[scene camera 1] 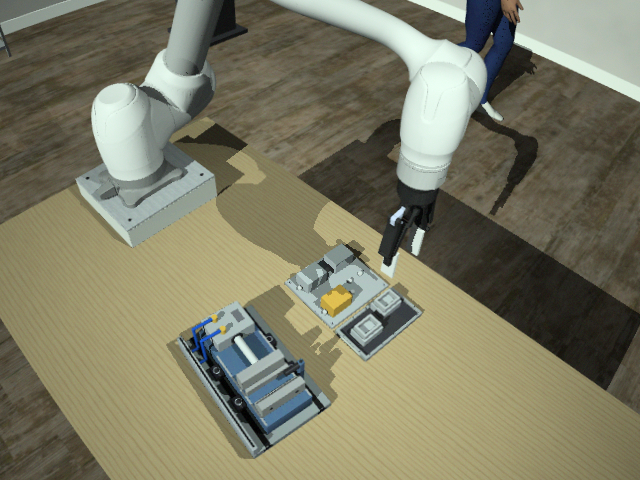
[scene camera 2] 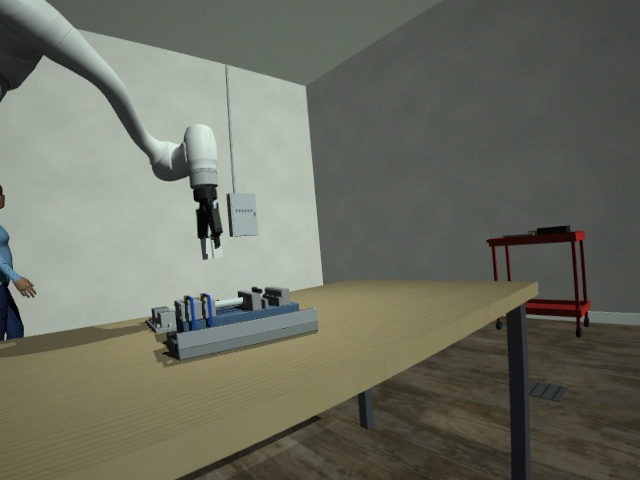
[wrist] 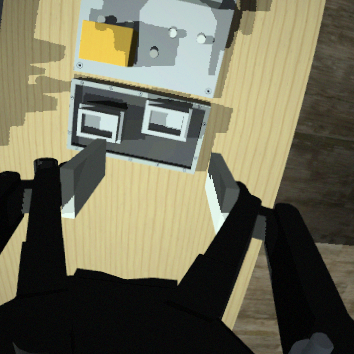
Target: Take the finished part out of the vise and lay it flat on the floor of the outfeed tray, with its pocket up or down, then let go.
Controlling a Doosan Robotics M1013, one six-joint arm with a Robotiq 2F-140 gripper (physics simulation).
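Frame: origin at the arm's base, x ahead, y left, z up, level; millimetres.
Where they show: gripper, between the fingertips: point(scene camera 1: 400, 262) point(scene camera 2: 212, 258) point(wrist: 156, 163); arm's base, origin of its link: point(scene camera 1: 140, 177).
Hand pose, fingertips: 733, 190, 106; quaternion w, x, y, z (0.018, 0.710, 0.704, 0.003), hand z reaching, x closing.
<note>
Each offset is from my fingertips to the top centre of the thing, as dx, dy, dz. "*": to the spot under its first point.
My gripper point(scene camera 1: 404, 254) point(scene camera 2: 211, 250) point(wrist: 156, 163) is open and empty. It hangs well above the table, beyond the outfeed tray in scene camera 1. The outfeed tray {* +58, -53, -164} point(scene camera 1: 393, 334) point(wrist: 175, 168) has a dark floor and a light rim. Two light grey block parts lie in it side by side, apart, flat and pocket up. One part {+9, -91, -136} point(scene camera 1: 366, 328) point(wrist: 106, 123) is at the end nearer the vise, the other part {-5, -3, -136} point(scene camera 1: 386, 302) point(wrist: 167, 121) at the far end. The vise {-94, -345, -78} point(scene camera 1: 289, 413) point(scene camera 2: 258, 311) shows no part between its grey jaws. The tray is hidden in scene camera 2.
A light plate {-133, -34, -169} point(scene camera 1: 369, 284) point(wrist: 200, 62) adjoins the tray, bearing an orange block {-92, -83, -133} point(scene camera 1: 336, 300) point(wrist: 105, 44), grey blocks and small pins. Blue hoses {* -196, -370, -108} point(scene camera 1: 209, 338) point(scene camera 2: 192, 312) rise at the vise's cylinder end. A person point(scene camera 1: 496, 38) point(scene camera 2: 5, 268) stands behind the table. A red cart point(scene camera 2: 547, 238) stands farther off.
</note>
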